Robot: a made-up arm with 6 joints. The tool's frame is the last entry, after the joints. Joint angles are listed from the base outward. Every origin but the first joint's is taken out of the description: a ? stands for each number. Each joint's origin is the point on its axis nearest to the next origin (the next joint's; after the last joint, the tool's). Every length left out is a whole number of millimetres.
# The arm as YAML. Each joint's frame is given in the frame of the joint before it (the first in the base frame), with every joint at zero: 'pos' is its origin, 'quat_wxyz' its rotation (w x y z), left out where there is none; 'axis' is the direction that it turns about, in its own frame. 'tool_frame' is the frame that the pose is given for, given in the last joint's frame.
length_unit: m
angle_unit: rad
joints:
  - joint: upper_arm
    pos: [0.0, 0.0, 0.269]
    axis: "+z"
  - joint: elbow
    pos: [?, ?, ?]
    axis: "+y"
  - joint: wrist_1
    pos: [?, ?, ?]
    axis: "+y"
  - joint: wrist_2
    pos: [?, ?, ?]
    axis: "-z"
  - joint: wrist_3
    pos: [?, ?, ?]
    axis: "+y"
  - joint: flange
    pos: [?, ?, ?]
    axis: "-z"
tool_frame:
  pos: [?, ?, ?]
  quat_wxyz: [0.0, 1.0, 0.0, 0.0]
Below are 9 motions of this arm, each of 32 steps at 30 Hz.
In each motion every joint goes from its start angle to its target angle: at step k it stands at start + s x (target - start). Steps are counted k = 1, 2, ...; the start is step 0. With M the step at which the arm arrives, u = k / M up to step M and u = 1 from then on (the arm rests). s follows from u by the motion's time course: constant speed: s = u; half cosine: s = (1 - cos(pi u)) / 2; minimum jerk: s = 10 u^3 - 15 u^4 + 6 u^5.
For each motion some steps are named. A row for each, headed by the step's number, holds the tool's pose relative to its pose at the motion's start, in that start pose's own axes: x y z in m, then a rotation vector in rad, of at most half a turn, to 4 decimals.
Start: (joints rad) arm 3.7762 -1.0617 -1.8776 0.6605 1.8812 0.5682
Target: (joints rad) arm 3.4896 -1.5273 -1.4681 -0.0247 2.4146 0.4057
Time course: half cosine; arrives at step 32
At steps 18, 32:
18: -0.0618 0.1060 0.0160 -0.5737 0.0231 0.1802
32: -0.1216 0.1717 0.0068 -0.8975 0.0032 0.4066

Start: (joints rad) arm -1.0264 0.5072 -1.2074 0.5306 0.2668 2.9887
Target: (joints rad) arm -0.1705 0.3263 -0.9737 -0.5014 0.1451 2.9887
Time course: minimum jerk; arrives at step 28
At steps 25, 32:
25: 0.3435 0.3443 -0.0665 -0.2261 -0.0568 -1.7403
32: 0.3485 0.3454 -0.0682 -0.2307 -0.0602 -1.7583

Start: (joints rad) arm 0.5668 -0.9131 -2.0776 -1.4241 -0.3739 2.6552
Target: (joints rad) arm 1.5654 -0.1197 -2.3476 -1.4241 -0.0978 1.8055
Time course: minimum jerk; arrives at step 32
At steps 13, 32:
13: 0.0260 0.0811 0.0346 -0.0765 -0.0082 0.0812
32: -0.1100 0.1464 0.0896 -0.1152 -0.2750 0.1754

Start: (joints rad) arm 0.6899 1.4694 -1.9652 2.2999 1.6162 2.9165
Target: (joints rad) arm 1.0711 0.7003 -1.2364 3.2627 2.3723 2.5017
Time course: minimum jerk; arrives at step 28
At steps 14, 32:
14: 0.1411 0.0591 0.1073 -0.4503 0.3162 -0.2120
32: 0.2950 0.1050 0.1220 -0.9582 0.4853 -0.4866

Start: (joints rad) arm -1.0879 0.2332 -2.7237 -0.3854 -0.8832 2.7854
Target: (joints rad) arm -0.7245 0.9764 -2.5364 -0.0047 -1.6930 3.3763
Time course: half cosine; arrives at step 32
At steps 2, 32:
2: 0.0023 0.0019 -0.0021 0.0016 0.0003 0.0139
32: 0.0733 0.2314 -0.3004 0.3502 0.0960 1.2040

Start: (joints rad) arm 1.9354 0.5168 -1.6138 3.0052 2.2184 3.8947
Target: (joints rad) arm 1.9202 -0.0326 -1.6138 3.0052 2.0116 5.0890
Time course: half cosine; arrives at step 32
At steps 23, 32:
23: 0.0838 -0.0512 0.2077 0.2807 0.0564 0.9065
32: 0.1095 -0.0722 0.2482 0.3549 0.0326 1.1047

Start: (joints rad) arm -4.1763 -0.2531 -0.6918 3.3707 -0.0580 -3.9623
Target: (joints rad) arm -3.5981 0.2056 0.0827 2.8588 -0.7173 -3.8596
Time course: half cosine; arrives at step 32
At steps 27, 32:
27: -0.2572 -0.0337 -0.2689 1.0893 -1.3276 -0.9890
32: -0.2555 -0.0159 -0.2843 1.1252 -1.4219 -1.0672

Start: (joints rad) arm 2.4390 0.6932 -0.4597 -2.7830 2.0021 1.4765
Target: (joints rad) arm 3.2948 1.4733 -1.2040 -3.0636 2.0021 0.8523
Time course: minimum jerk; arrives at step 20
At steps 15, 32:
15: 0.2897 -0.0649 -0.1658 -0.3735 0.9122 -0.2752
32: 0.3067 -0.0726 -0.2031 -0.4473 1.0049 -0.2969

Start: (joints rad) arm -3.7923 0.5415 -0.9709 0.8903 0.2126 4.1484
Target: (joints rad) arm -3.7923 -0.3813 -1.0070 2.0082 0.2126 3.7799
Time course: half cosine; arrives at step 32
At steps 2, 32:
2: 0.0007 0.0021 -0.0032 -0.0098 0.0048 0.0054
32: 0.0671 0.0543 -0.3466 -0.8840 0.7763 0.4694

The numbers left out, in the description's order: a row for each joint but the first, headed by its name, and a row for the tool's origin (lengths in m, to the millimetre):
elbow: 0.0 0.0 0.0
wrist_1: 0.04 0.0 0.213
wrist_2: 0.063 0.0 -0.279
wrist_3: 0.0 0.0 0.0
flange: 0.115 0.0 -0.146
tool: 0.0 0.0 0.0

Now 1 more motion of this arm.
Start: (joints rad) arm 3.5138 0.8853 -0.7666 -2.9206 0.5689 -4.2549
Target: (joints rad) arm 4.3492 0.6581 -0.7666 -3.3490 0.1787 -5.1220
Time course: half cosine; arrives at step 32
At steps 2, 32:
2: 0.0013 -0.0006 -0.0006 0.0039 0.0049 -0.0188
32: 0.0846 -0.0763 -0.0887 0.1421 0.5140 -2.0236

